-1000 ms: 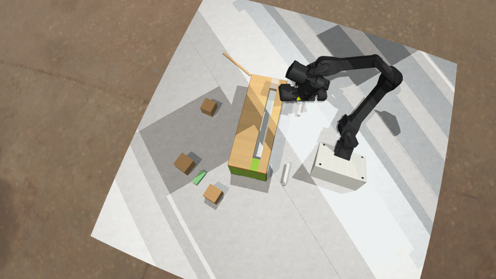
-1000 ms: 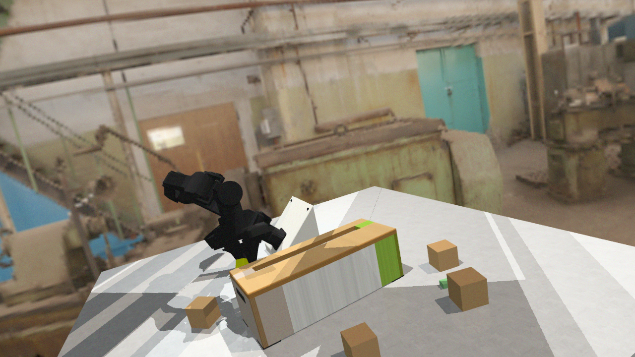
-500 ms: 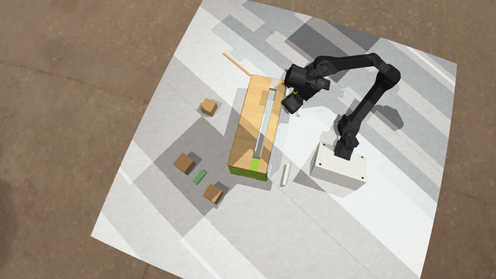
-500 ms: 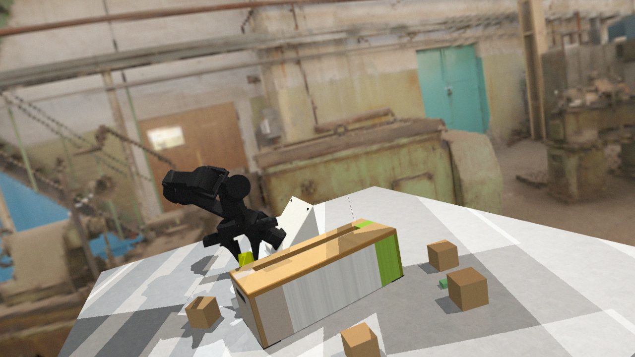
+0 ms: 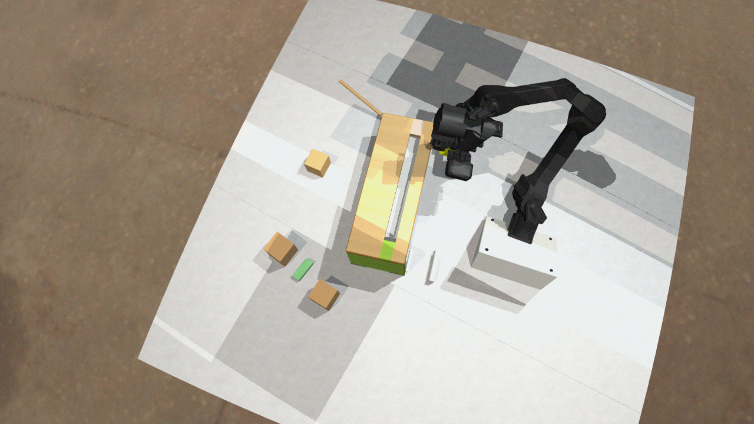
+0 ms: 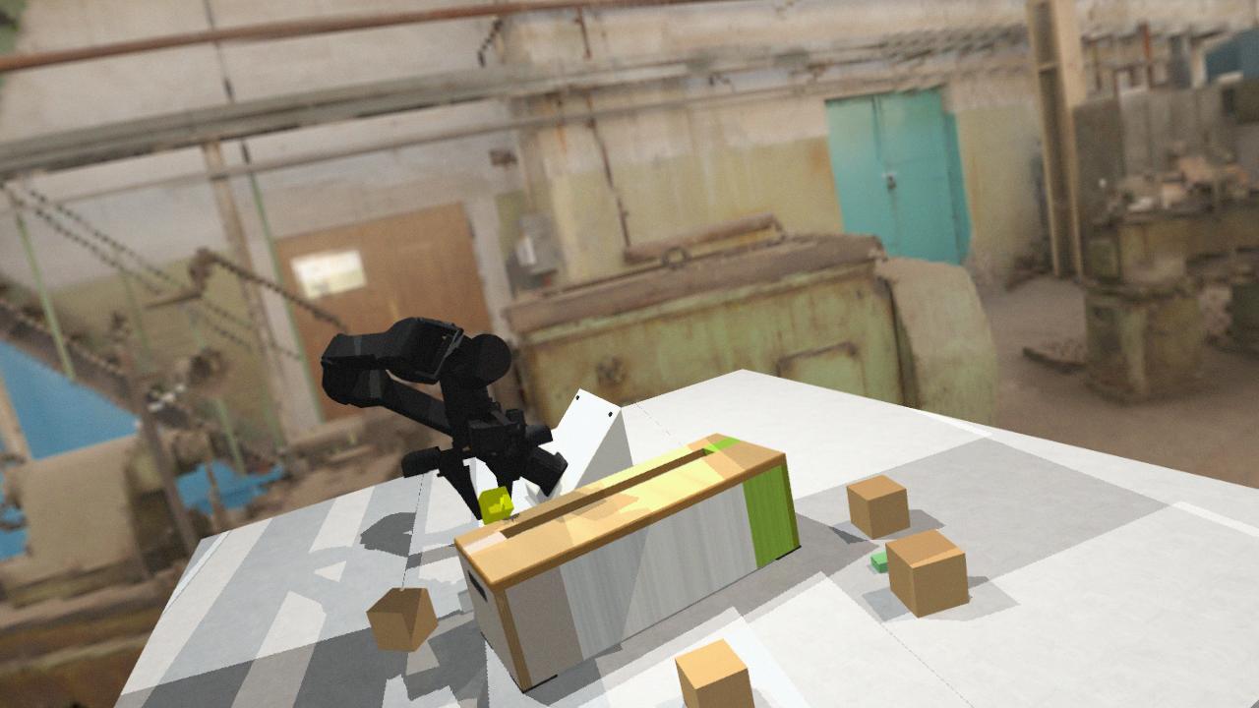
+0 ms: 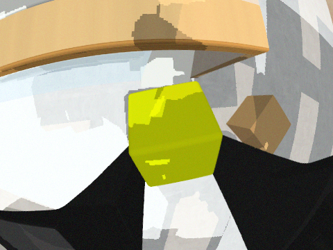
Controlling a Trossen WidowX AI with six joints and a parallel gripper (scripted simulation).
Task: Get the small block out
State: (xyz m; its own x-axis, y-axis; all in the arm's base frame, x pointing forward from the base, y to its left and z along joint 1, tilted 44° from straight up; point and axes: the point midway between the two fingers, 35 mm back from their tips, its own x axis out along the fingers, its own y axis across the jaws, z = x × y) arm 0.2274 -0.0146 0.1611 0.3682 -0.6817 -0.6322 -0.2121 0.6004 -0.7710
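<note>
The yellow block is 10 mm ahead of my gripper tip and 20 mm above it. Round my gripper tip: thin wooden stick (320 mm ahead, 120 mm to the right, 110 mm below); then flat green piece (250 mm ahead, 410 mm to the left, 110 mm below); then wooden box (60 mm ahead, 140 mm to the left, 50 mm below).
</note>
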